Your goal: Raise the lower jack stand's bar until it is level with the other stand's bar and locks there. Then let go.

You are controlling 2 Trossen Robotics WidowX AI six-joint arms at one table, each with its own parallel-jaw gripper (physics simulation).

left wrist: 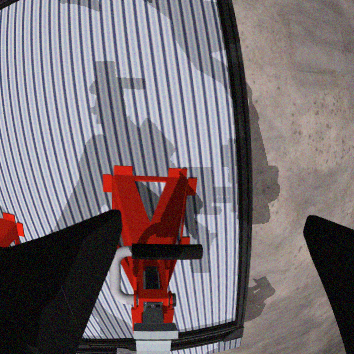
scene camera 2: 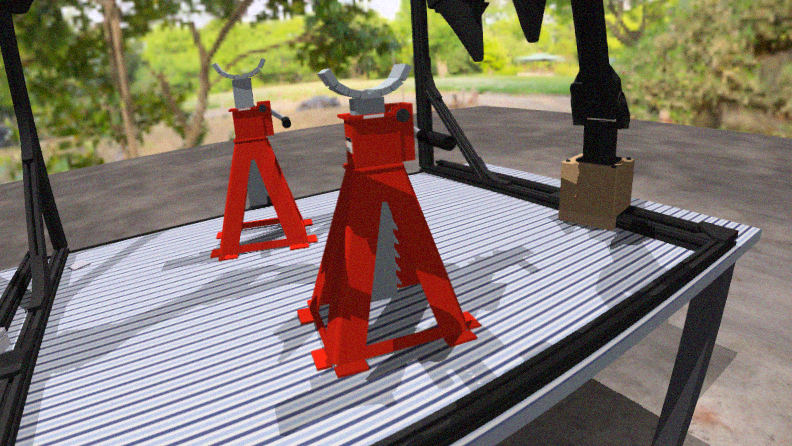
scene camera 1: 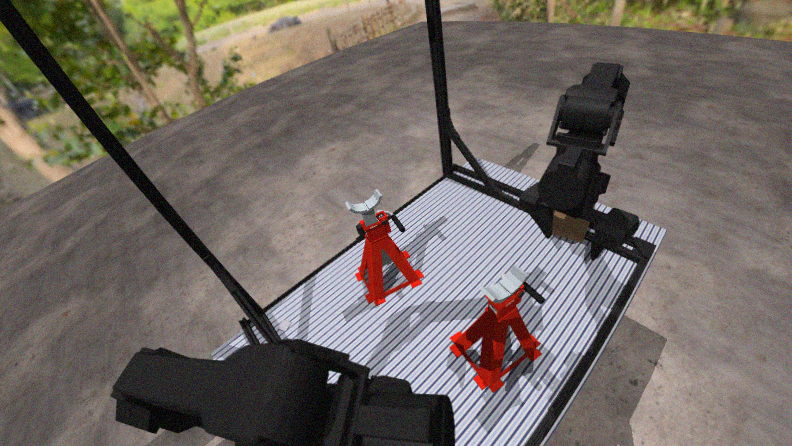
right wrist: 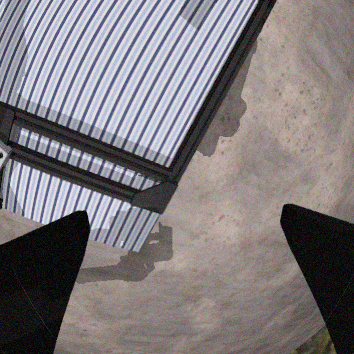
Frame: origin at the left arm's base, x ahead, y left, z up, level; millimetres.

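Seen in the pictures: left gripper, fingertip midpoint: [left wrist: 218, 224] [scene camera 2: 503, 52] [scene camera 1: 570, 247]; right gripper, fingertip midpoint: [right wrist: 187, 219]; left arm's base, link origin: [scene camera 2: 598, 160].
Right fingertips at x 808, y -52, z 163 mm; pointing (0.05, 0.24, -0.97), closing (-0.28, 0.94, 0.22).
Offsets run from my right fingertips to a thing's top centre. "pt": to the spot under its first point. Level surfaces: height alone.
The lower jack stand [scene camera 1: 492, 343] [scene camera 2: 376, 144] [left wrist: 127, 200] is red and stands upright in the foreground of scene camera 2. Its grey bar @(pt dx -327, dy +0, dz -32 mm) [scene camera 2: 366, 106] sticks out slightly, with a curved saddle on top. Its black handle @(pt dx -384, dy +38, dz -63 mm) [scene camera 1: 533, 291] [scene camera 2: 435, 138] [left wrist: 167, 251] points to the right there. The other jack stand [scene camera 1: 375, 271] [scene camera 2: 251, 124] [left wrist: 7, 231] is farther back, its bar @(pt dx -379, dy -359, dz -14 mm) [scene camera 2: 242, 92] sticking out more. My left gripper [scene camera 1: 571, 246] [scene camera 2: 507, 50] [left wrist: 218, 224] is open and empty, apart from both stands. My right gripper [right wrist: 187, 219] is open and empty; no stand shows in its wrist view.
The striped table @(dz -268 mm) [scene camera 2: 166, 343] [right wrist: 115, 75] has black frame rails [scene camera 2: 515, 371] [right wrist: 95, 135] along its edges. Upright black posts [scene camera 1: 437, 83] rise at its corners. The left arm's base sits on a brown block [scene camera 2: 595, 193] at the right in scene camera 2.
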